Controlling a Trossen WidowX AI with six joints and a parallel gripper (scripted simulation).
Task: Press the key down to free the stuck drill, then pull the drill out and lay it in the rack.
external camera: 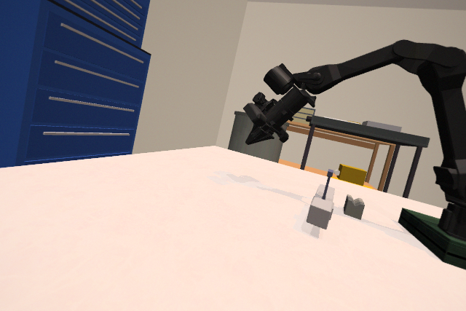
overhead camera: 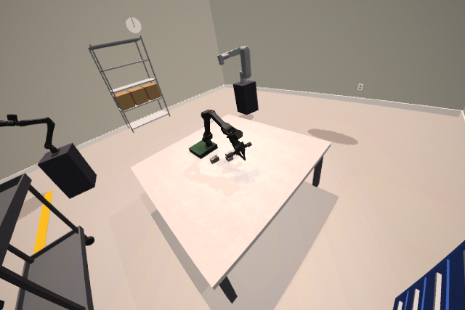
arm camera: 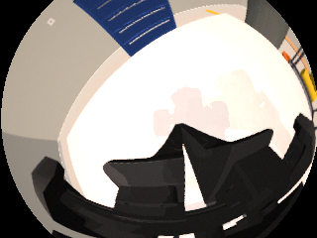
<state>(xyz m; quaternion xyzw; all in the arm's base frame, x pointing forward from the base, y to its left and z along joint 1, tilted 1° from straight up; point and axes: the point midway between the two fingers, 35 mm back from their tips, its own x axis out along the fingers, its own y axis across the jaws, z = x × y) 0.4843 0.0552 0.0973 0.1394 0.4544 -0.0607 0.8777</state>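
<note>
Right now my gripper tip is 240 mm past the small dark blue key, 90 mm to the right of it and 30 mm above it. Round my gripper tip: pale yellow drill: 240 mm behind, 70 mm below, 40 mm to the left; grey holder block: 240 mm behind, 80 mm below, 60 mm to the left; dark grey v-notched block: 310 mm behind, 110 mm to the right, 100 mm below.
</note>
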